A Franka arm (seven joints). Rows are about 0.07 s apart.
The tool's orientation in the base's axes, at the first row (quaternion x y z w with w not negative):
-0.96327 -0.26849 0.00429 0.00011
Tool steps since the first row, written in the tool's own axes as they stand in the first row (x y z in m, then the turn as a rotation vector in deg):
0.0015 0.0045 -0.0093 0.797 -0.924 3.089
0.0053 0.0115 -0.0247 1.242 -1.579 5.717
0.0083 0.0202 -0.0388 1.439 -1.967 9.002
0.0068 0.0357 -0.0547 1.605 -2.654 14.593
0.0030 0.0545 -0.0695 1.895 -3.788 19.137
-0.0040 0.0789 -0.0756 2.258 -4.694 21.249
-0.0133 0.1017 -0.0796 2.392 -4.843 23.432
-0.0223 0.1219 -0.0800 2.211 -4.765 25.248
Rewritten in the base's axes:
0.0037 -0.0031 0.0093 0.178 1.197 -3.093
0.0107 -0.0070 0.0246 0.199 1.982 -5.723
0.0179 -0.0129 0.0387 0.139 2.409 -9.009
0.0247 -0.0269 0.0546 -0.121 3.071 -14.599
0.0313 -0.0449 0.0693 -0.497 4.182 -19.142
0.0380 -0.0694 0.0754 -0.673 5.141 -21.255
0.0419 -0.0938 0.0795 -0.653 5.333 -23.439
0.0446 -0.1157 0.0799 -0.783 5.169 -25.253

